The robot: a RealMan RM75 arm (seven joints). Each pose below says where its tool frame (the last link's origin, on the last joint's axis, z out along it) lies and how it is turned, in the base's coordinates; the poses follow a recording.
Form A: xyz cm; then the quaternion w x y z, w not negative.
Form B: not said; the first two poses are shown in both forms.
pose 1, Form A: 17.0, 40.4, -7.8, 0.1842, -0.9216, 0.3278, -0.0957
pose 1, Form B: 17.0, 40.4, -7.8, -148.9, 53.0, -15.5
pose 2, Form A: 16.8, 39.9, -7.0, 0.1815, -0.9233, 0.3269, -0.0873
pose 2, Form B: 16.8, 39.9, -7.0, -149.4, 52.9, -14.1
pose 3, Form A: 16.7, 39.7, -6.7, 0.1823, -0.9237, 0.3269, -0.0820
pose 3, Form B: 16.7, 39.7, -6.7, -149.4, 52.9, -13.3
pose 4, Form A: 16.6, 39.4, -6.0, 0.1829, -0.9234, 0.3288, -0.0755
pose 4, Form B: 16.6, 39.4, -6.0, -149.3, 53.2, -12.2
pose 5, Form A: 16.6, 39.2, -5.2, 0.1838, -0.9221, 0.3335, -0.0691
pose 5, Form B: 16.6, 39.2, -5.2, -149.0, 53.9, -11.2
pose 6, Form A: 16.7, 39.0, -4.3, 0.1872, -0.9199, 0.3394, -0.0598
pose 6, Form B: 16.7, 39.0, -4.3, -148.4, 54.7, -9.6
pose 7, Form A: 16.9, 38.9, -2.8, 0.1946, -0.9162, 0.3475, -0.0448
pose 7, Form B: 16.9, 38.9, -2.8, -147.2, 55.8, -7.2
